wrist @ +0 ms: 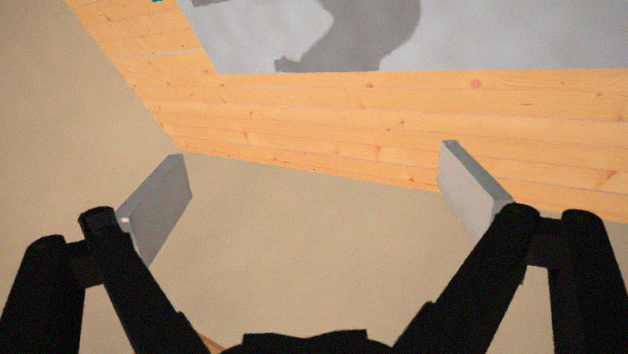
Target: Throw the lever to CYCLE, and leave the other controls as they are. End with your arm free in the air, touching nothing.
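Frame: origin at the arm's base, x ahead, y left, z up, level; metres.
Where they show: gripper, fingertip midpoint: [311, 169].
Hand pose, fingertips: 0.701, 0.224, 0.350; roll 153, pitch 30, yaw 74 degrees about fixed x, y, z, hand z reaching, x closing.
Note:
After its pixels a point has its place, as x, y, z.
My gripper [311, 169] @[0.701, 0.224, 0.350] is open, its two grey finger pads wide apart with nothing between them. It is in the air, touching nothing that shows, and the tan floor and the edge of a wooden table show beyond the fingers. The lever and the other controls do not show in the wrist view. A tiny teal piece [157, 1] @[0.696, -0.218, 0.085] is cut off by the top edge of the view, left of the middle; what it belongs to cannot be told.
The wooden table top [310, 115] runs across the view, with its corner at the left. A grey mat [480, 35] @[0.854, 0.222, -0.068] lies on it at the top, with a dark shadow of the arm across it. The tan floor [300, 240] lies below the table's edge.

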